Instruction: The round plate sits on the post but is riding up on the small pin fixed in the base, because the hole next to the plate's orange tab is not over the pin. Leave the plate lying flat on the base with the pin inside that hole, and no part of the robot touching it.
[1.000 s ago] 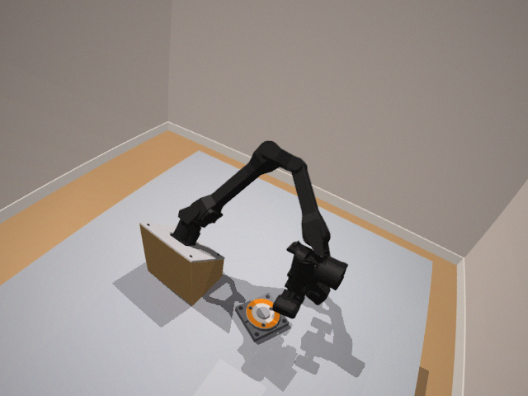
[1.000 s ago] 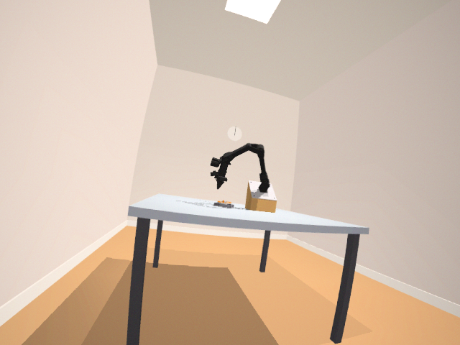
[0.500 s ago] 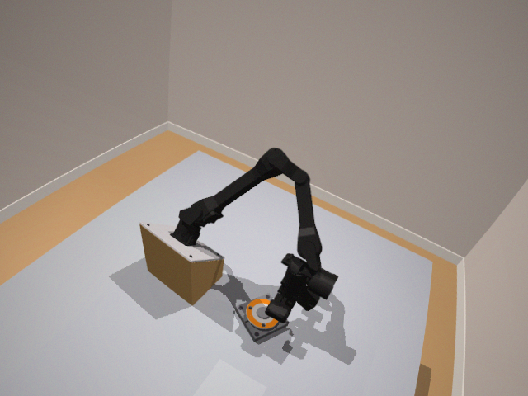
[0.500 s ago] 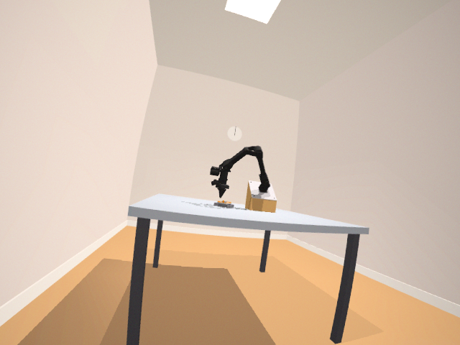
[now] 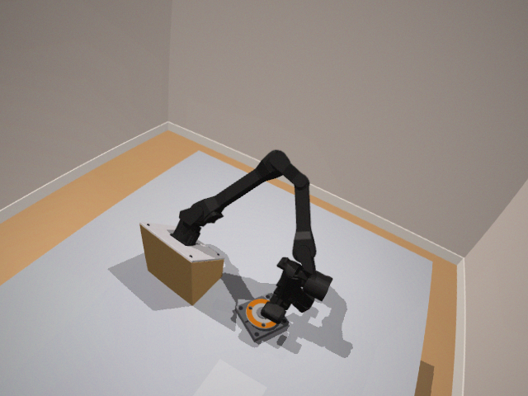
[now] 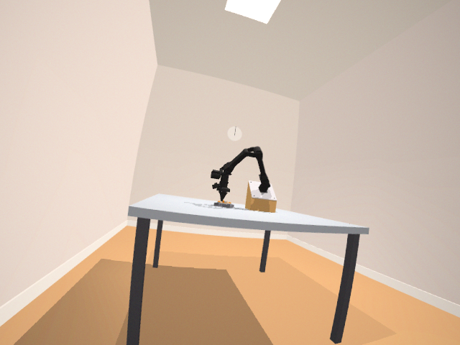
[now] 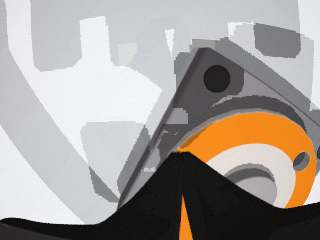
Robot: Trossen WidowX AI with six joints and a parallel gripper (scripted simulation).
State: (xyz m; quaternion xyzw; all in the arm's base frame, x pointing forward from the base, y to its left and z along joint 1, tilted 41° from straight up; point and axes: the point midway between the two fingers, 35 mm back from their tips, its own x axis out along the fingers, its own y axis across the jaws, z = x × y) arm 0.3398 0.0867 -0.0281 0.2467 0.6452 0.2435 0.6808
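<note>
Right now my gripper tip is 20 mm to the left of the round plate and 20 mm past it.
</note>
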